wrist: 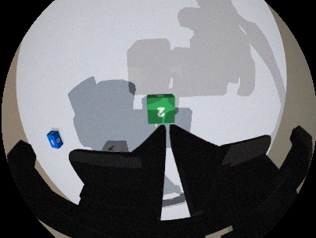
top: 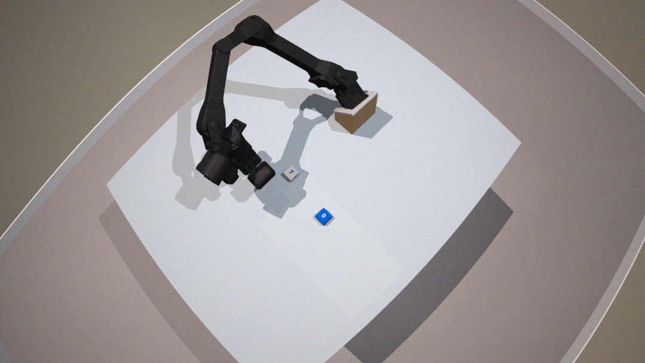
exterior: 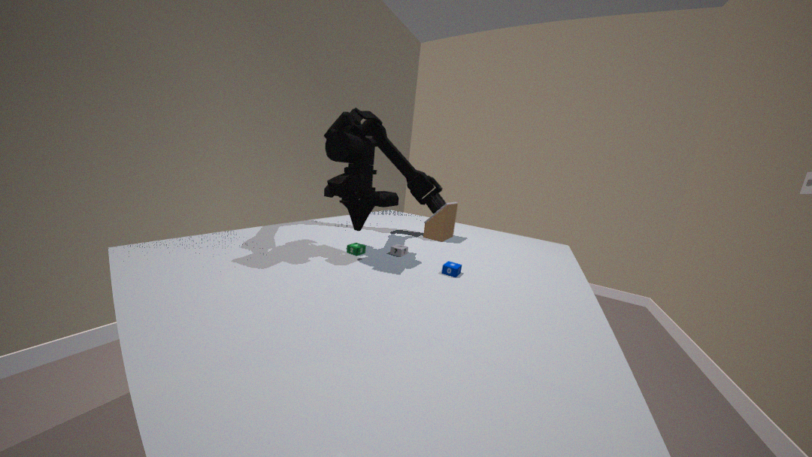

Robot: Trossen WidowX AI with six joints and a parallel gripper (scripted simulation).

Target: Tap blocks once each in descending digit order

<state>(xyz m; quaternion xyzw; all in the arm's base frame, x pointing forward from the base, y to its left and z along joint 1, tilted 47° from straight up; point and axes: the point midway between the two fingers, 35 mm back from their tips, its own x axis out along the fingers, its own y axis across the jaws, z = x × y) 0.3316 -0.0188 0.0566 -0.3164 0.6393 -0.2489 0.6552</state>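
The green block marked 2 lies 40 mm below my gripper tip. The rest, counted from my gripper tip: blue block marked 0: 70 mm behind, 230 mm to the left, 40 mm below; white block marked 7: 80 mm behind, 70 mm to the left, 40 mm below.
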